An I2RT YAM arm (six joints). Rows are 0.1 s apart.
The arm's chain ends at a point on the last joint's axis. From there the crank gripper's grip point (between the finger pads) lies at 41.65 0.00 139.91 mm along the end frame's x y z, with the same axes.
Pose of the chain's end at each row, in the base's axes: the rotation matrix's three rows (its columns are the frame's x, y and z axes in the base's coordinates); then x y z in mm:
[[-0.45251 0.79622 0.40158], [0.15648 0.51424 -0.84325], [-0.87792 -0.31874 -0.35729]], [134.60 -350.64 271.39]
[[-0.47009 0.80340 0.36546], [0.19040 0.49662 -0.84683], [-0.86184 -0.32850 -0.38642]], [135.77 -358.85 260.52]
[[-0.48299 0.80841 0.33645], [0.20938 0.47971 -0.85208], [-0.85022 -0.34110 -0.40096]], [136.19 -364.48 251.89]
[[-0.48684 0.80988 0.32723], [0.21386 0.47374 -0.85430], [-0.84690 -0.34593 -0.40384]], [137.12 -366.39 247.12]
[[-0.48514 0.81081 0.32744], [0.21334 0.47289 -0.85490], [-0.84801 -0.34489 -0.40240]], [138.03 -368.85 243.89]
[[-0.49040 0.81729 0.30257], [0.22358 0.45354 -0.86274], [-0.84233 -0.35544 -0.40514]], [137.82 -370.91 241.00]
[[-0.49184 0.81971 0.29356], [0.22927 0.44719 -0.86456], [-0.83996 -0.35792 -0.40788]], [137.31 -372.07 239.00]
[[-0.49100 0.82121 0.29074], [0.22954 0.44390 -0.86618], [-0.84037 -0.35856 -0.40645]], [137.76 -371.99 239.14]
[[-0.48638 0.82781 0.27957], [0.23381 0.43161 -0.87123], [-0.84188 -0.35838 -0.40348]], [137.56 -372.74 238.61]
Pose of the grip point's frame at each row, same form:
[[-0.45251 0.79622 0.40158], [0.15648 0.51424 -0.84325], [-0.87792 -0.31874 -0.35729]], [171.94 -462.10 184.84]
[[-0.47009 0.80340 0.36546], [0.19040 0.49662 -0.84683], [-0.86184 -0.32850 -0.38642]], [167.32 -469.40 170.56]
[[-0.48299 0.80841 0.33645], [0.20938 0.47971 -0.85208], [-0.85022 -0.34110 -0.40096]], [163.15 -474.97 160.38]
[[-0.48684 0.80988 0.32723], [0.21386 0.47374 -0.85430], [-0.84690 -0.34593 -0.40384]], [162.63 -477.01 155.35]
[[-0.48514 0.81081 0.32744], [0.21334 0.47289 -0.85490], [-0.84801 -0.34489 -0.40240]], [163.64 -479.57 152.27]
[[-0.49040 0.81729 0.30257], [0.22358 0.45354 -0.86274], [-0.84233 -0.35544 -0.40514]], [159.73 -482.30 149.23]
[[-0.49184 0.81971 0.29356], [0.22927 0.44719 -0.86456], [-0.83996 -0.35792 -0.40788]], [157.90 -483.48 146.95]
[[-0.49100 0.82121 0.29074], [0.22954 0.44390 -0.86618], [-0.84037 -0.35856 -0.40645]], [157.99 -483.62 147.27]
[[-0.48638 0.82781 0.27957], [0.23381 0.43161 -0.87123], [-0.84188 -0.35838 -0.40348]], [156.42 -484.90 147.09]

